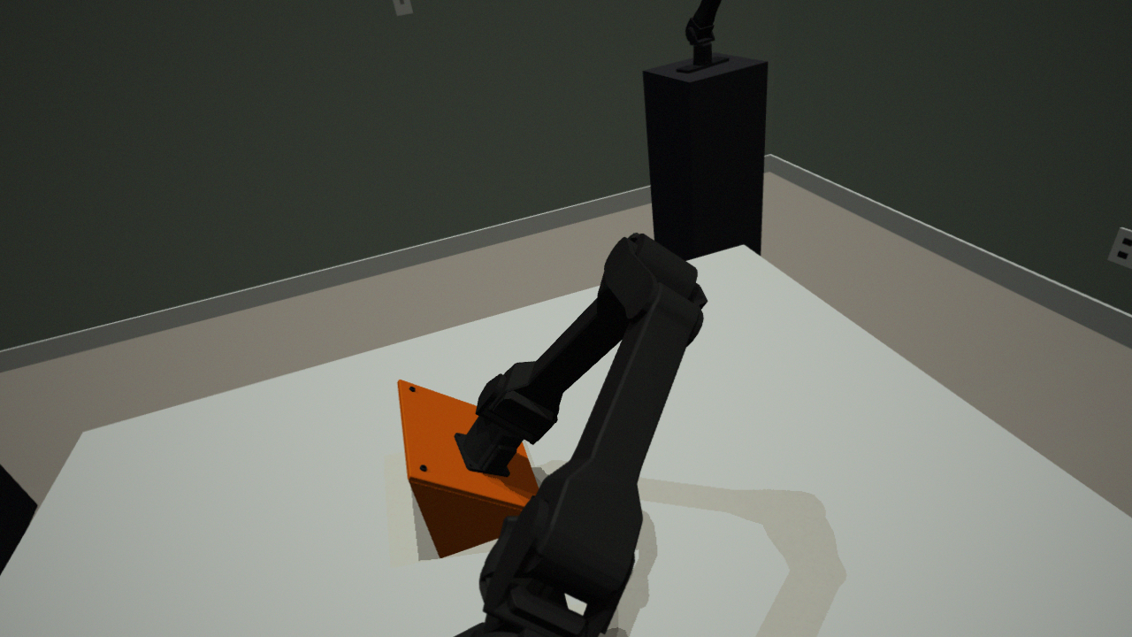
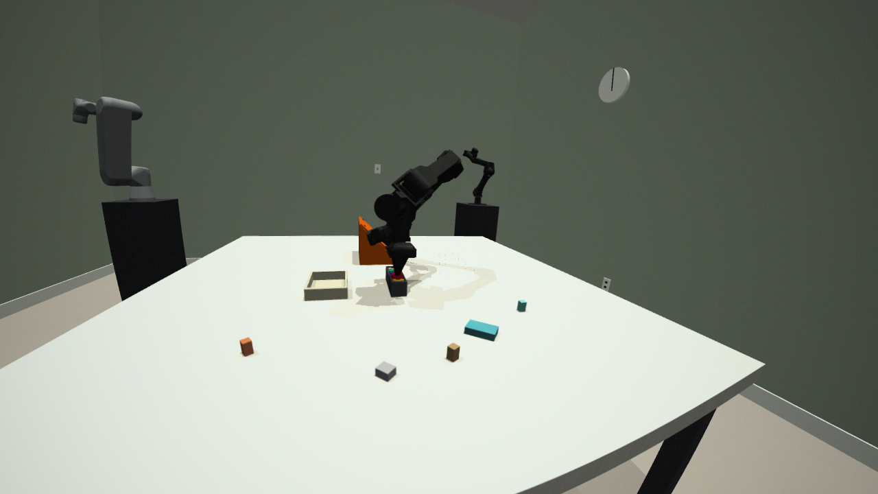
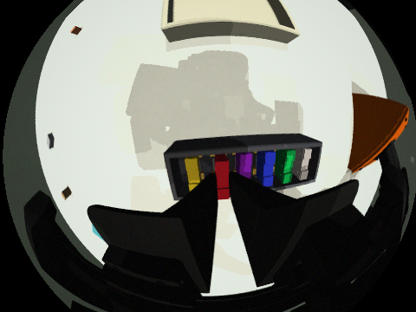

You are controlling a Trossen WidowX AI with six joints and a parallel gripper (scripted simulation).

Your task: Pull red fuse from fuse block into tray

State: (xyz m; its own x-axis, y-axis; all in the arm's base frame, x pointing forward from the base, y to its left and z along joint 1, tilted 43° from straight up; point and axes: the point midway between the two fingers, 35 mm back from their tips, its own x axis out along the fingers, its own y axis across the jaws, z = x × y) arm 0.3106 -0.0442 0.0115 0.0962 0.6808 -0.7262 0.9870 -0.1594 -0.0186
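Right now my gripper tip is 170 mm to the left of the beige tray, 50 mm past it and 40 mm above it. The rest, counted from my gripper tip: teal cube 260 mm to the left, 200 mm ahead, 30 mm below; brown cube 310 mm ahead, 30 mm below, 10 mm to the left; red fuse 10 mm below.
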